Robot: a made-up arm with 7 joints. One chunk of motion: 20 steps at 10 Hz.
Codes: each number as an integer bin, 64 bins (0 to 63) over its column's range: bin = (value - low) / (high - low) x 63, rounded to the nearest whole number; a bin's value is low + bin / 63 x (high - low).
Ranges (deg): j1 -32..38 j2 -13..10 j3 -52..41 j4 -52..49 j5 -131..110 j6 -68..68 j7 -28..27
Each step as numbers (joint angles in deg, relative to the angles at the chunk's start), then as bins.
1 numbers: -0.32 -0.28 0.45 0.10 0.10 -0.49 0.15
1 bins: 29 35 36 32 34 31 32
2 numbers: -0.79 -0.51 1.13 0.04 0.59 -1.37 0.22
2 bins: 28 34 36 32 34 31 32
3 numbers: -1.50 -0.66 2.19 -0.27 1.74 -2.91 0.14
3 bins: 27 34 37 32 35 30 32
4 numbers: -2.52 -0.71 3.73 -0.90 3.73 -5.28 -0.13
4 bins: 27 34 38 32 35 29 32
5 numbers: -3.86 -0.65 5.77 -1.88 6.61 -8.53 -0.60
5 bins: 25 34 39 31 36 28 31
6 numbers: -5.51 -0.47 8.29 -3.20 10.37 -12.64 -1.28
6 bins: 24 34 41 30 37 26 31
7 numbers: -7.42 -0.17 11.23 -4.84 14.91 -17.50 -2.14
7 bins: 22 35 43 29 38 23 30
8 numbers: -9.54 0.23 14.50 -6.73 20.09 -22.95 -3.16
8 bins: 20 36 45 28 39 21 28
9 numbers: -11.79 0.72 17.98 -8.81 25.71 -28.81 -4.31
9 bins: 18 38 47 27 41 18 27
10 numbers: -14.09 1.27 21.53 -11.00 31.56 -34.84 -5.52
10 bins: 16 39 50 26 42 15 26
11 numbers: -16.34 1.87 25.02 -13.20 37.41 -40.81 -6.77
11 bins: 14 41 52 24 44 13 24
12 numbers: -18.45 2.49 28.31 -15.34 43.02 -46.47 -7.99
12 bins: 12 42 54 23 45 10 23
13 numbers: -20.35 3.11 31.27 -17.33 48.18 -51.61 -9.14
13 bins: 10 44 56 22 47 8 22
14 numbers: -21.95 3.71 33.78 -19.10 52.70 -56.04 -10.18
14 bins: 9 46 58 21 48 6 20
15 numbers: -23.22 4.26 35.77 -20.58 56.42 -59.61 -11.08
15 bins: 8 47 59 20 49 4 19
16 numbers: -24.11 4.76 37.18 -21.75 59.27 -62.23 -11.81
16 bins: 7 49 60 19 50 3 19
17 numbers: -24.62 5.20 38.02 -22.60 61.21 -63.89 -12.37
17 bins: 7 50 61 18 50 2 18
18 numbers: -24.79 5.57 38.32 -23.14 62.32 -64.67 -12.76
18 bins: 6 51 61 18 51 2 17
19 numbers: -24.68 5.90 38.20 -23.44 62.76 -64.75 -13.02
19 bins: 7 52 61 18 51 2 17
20 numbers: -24.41 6.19 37.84 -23.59 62.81 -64.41 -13.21
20 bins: 7 53 61 18 51 2 17
